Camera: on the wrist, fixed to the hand. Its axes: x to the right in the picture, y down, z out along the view.
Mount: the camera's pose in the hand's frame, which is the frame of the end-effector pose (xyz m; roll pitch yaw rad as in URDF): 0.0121 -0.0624 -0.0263 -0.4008 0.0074 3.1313
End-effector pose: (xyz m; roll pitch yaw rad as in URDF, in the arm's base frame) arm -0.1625 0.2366 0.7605 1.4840 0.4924 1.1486
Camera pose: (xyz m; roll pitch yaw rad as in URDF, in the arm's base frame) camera -0.1896 0.2271 0.6980 -1.8803 -0.5020 -2.0024
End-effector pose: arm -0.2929 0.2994 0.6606 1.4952 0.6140 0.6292
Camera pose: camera -0.3275 0.3008 0.6011 -1.8901 -0.6237 -2.5224
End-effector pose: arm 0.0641 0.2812 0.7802 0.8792 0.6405 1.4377
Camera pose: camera 0.0796 0.2498 0.7210 -1.2708 -0.6437 -1.7192
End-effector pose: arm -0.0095 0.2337 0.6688 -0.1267 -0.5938 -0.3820
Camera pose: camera -0.0151 0.1656 0.6605 -0.2804 0.6024 2.7483
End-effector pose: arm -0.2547 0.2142 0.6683 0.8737 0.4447 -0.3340
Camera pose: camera -0.2772 0.2010 0.6047 -1.2686 -0.4478 2.7940
